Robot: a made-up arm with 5 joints.
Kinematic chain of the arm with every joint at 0, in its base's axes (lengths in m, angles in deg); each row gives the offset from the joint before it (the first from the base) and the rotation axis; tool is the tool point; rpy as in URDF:
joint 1: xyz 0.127 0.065 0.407 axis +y
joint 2: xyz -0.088 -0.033 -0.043 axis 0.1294 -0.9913 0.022
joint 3: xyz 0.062 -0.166 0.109 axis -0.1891 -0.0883 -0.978
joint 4: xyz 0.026 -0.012 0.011 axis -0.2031 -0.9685 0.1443
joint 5: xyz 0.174 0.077 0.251 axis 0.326 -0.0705 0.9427
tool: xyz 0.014 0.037 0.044 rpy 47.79 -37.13 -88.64
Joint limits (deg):
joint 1: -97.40..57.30
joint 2: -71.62..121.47
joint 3: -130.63..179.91
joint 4: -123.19..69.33
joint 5: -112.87..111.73
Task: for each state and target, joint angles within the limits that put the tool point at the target. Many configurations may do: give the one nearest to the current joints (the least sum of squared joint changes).
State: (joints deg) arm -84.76 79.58 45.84 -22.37 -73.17
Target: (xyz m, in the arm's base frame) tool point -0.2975 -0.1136 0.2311
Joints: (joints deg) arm -93.16 67.16 -8.01 -29.34 -68.90
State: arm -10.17 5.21 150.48 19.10 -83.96
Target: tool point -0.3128 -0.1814 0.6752
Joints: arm 4.13 43.85 179.91 -1.68 -86.94
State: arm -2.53 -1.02 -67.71 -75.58 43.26
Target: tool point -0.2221 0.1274 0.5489
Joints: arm -35.17 30.81 -91.03 -27.30 48.03
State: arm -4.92 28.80 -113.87 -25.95 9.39
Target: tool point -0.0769 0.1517 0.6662
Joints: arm -13.07 -5.99 -121.63 -38.42 18.44
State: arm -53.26 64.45 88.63 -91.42 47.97
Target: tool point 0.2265 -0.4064 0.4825
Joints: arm -51.63 52.49 66.04 -118.30 41.12
